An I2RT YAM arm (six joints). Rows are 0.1 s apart.
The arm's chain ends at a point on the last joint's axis. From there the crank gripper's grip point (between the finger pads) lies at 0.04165 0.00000 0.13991 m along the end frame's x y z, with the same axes.
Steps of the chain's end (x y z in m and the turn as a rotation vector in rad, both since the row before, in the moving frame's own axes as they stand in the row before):
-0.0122, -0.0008, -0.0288, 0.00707, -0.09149, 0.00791
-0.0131, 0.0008, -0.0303, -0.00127, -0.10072, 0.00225
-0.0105, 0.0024, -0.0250, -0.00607, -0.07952, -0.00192
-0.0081, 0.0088, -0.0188, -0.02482, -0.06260, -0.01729
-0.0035, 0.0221, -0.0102, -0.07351, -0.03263, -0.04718
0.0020, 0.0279, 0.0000, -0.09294, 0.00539, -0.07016
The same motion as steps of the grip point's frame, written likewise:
-0.0252, -0.0015, -0.0256, 0.00707, -0.09149, 0.00791
-0.0274, 0.0011, -0.0268, -0.00127, -0.10072, 0.00225
-0.0217, 0.0032, -0.0221, -0.00607, -0.07952, -0.00192
-0.0169, 0.0117, -0.0165, -0.02482, -0.06260, -0.01729
-0.0079, 0.0306, -0.0092, -0.07351, -0.03263, -0.04718
0.0031, 0.0379, -0.0007, -0.09294, 0.00539, -0.07016

